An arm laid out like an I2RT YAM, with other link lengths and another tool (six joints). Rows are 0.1 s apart.
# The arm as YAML. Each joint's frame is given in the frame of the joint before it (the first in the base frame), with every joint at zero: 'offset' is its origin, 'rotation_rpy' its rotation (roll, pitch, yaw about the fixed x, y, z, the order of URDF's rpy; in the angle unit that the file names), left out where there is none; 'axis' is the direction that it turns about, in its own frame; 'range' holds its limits. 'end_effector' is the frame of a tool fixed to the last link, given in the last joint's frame.
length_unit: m
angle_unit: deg
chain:
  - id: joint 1
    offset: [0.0, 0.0, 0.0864]
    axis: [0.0, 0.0, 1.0]
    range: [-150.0, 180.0]
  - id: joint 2
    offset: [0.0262, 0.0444, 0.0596]
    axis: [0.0, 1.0, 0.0]
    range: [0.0, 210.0]
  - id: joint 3
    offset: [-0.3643, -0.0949, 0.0]
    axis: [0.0, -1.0, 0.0]
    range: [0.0, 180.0]
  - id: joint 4
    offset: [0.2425, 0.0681, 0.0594]
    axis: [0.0, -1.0, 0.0]
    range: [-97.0, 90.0]
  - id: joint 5
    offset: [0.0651, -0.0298, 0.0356]
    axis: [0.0, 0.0, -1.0]
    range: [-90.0, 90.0]
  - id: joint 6
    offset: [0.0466, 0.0, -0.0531]
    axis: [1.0, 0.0, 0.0]
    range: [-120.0, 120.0]
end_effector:
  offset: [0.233, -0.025, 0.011]
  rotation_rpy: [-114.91, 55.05, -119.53]
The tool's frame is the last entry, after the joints.
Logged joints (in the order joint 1, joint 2, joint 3, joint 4, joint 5, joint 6), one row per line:
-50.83, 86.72, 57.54, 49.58, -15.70, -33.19
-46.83, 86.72, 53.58, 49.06, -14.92, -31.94
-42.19, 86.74, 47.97, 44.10, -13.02, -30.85
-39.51, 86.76, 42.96, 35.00, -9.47, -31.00
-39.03, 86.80, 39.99, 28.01, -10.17, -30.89
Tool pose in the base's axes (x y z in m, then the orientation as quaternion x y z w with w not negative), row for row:
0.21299, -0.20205, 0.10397, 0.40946, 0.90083, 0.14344, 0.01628
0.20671, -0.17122, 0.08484, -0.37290, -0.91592, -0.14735, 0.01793
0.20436, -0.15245, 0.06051, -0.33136, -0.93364, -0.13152, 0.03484
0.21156, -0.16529, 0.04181, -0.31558, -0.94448, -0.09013, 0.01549
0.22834, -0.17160, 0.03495, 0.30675, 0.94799, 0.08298, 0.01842
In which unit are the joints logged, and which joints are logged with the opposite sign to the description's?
The joints are logged in degrees. Opposite sign: joint 4, joint 6.
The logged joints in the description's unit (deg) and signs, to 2 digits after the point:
-50.83, 86.72, 57.54, -49.58, -15.70, 33.19
-46.83, 86.72, 53.58, -49.06, -14.92, 31.94
-42.19, 86.74, 47.97, -44.10, -13.02, 30.85
-39.51, 86.76, 42.96, -35.00, -9.47, 31.00
-39.03, 86.80, 39.99, -28.01, -10.17, 30.89

